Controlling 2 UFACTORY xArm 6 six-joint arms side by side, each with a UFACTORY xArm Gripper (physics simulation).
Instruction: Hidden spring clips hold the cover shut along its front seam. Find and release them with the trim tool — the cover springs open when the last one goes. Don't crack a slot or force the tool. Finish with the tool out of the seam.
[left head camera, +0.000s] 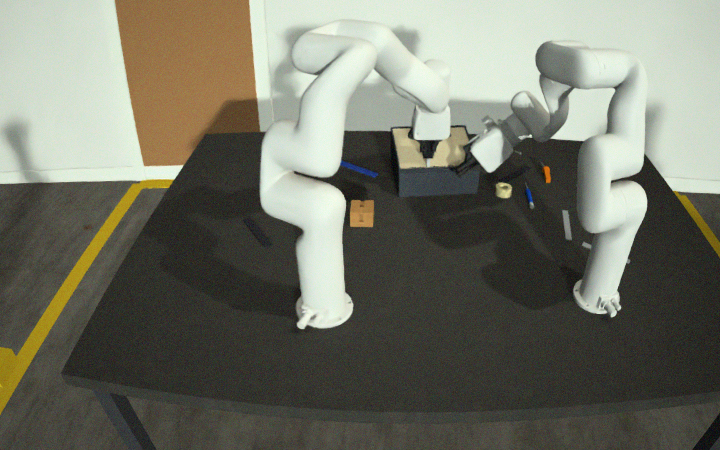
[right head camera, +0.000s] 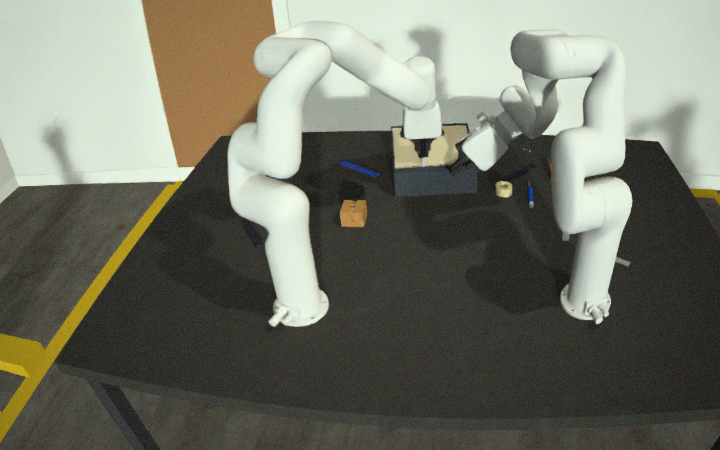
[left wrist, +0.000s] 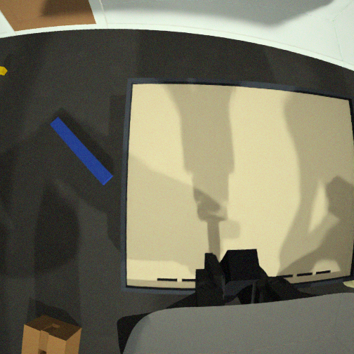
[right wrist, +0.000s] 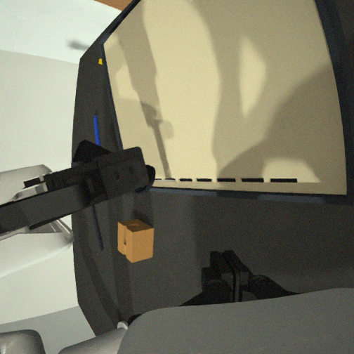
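Where they show: left gripper, between the fingertips: (left head camera: 427, 153) (right head camera: 422, 152); right gripper, between the fingertips: (left head camera: 456, 174) (right head camera: 450, 172); left arm's base, origin of its link: (left head camera: 324, 308) (right head camera: 301, 307); right arm's base, origin of its link: (left head camera: 595, 296) (right head camera: 585, 301).
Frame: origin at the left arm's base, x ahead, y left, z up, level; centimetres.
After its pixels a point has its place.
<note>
The tan cover (left head camera: 408, 148) @[x 59.3, y -1.3, z 10.9 cm] (right head camera: 452, 139) @[x 67.7, y -12.9, z 11.5 cm] (left wrist: 260, 150) (right wrist: 175, 125) lies flat and closed on the dark box (left head camera: 438, 183) @[x 54.2, y -11.9, z 3.9 cm] (right head camera: 435, 182) @[x 54.2, y -12.0, z 4.0 cm]. Several dark slots (left wrist: 167, 279) (right wrist: 284, 180) run along its front edge. My left gripper (left head camera: 428, 151) @[x 55.2, y -8.1, z 12.6 cm] (right head camera: 423, 150) @[x 55.2, y -8.1, z 12.6 cm] (left wrist: 224, 271) is shut on the trim tool, pointing down over the front seam. The tool's pale tip (left head camera: 428, 162) @[x 53.9, y -8.8, z 10.3 cm] (right head camera: 424, 160) @[x 54.0, y -9.0, z 10.6 cm] is at the slot row near mid-width; whether it is inside a slot is hidden. My right gripper (left head camera: 458, 170) @[x 50.9, y -17.7, z 9.9 cm] (right head camera: 452, 168) @[x 50.9, y -17.7, z 9.9 cm] (right wrist: 219, 269) is shut and empty, at the box's front right corner.
A blue bar (left head camera: 360, 169) @[x 60.3, y 14.2, z 0.6 cm] (right head camera: 359, 168) @[x 60.5, y 15.3, z 0.6 cm] (left wrist: 81, 151) and an orange-brown block (left head camera: 362, 213) @[x 32.5, y 3.1, z 4.0 cm] (right head camera: 353, 214) @[x 32.5, y 2.8, z 3.8 cm] (right wrist: 140, 243) lie left of the box. A tape roll (left head camera: 503, 190) @[x 59.5, y -30.7, z 2.5 cm] (right head camera: 503, 189) @[x 59.5, y -30.9, z 2.5 cm], a blue tool (left head camera: 529, 197) @[x 60.2, y -38.9, z 1.4 cm], an orange-handled tool (left head camera: 547, 174) @[x 76.2, y -43.6, z 1.8 cm] and a grey strip (left head camera: 567, 225) @[x 51.3, y -51.5, z 0.1 cm] lie to the right.
</note>
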